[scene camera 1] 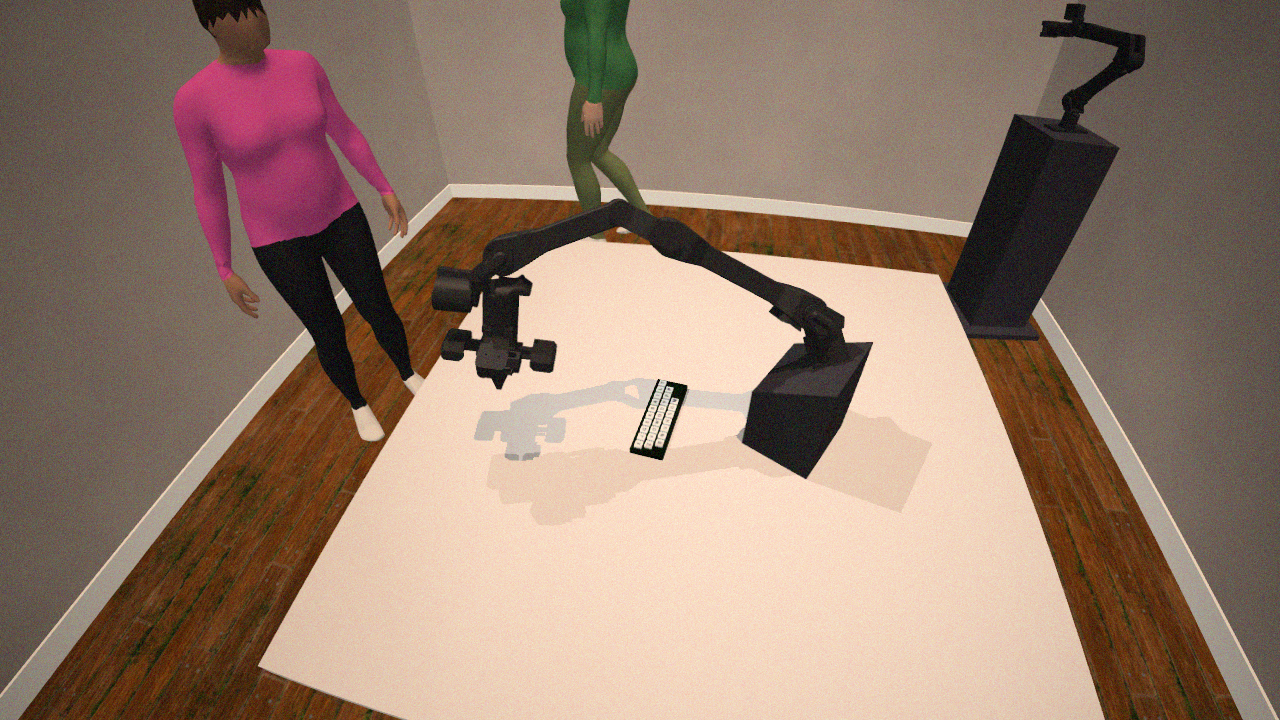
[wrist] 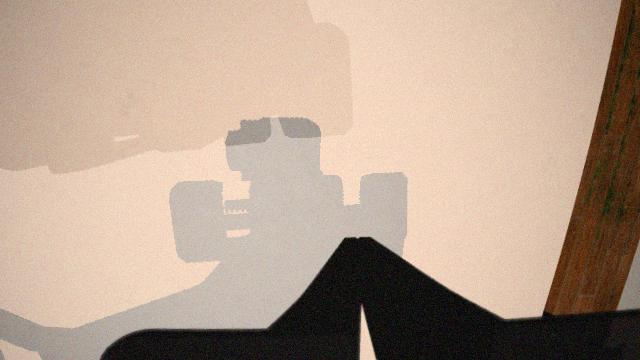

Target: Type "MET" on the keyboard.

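Seen in the pictures: gripper, fingertip midpoint: [scene camera 1: 499, 388] [wrist: 356, 250]; arm's base, link origin: [scene camera 1: 830, 356].
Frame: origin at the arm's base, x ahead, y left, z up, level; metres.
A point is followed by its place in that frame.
Note:
A small dark keyboard with rows of white keys [scene camera 1: 657, 420] @[x 0.306, y 0.002, z -0.181 m] lies flat on the pale surface in the scene view, between the arm's base and the gripper. The letters on its keys are too small to read. The keyboard does not show in the wrist view. My gripper [scene camera 1: 499, 383] @[x 0.583, y 0.064, z -0.035 m] [wrist: 356, 250] @[x 0.583, y 0.064, z -0.035 m] is shut and empty, its two fingertips meeting. It points down and hangs well above the pale surface, to the left of the keyboard in the scene view, apart from it.
The pale surface [scene camera 1: 626, 608] @[x 0.343, y 0.378, z -0.197 m] [wrist: 480, 100] @[x 0.738, y 0.120, z -0.197 m] bears the arm's shadows. The arm's dark base block [scene camera 1: 796, 411] @[x 0.070, y 0.094, z -0.042 m] stands right of the keyboard. A second arm stands on a tall dark pedestal [scene camera 1: 1029, 214] at the back right. Figures in pink [scene camera 1: 273, 143] and green [scene camera 1: 599, 53] stand beyond the surface.

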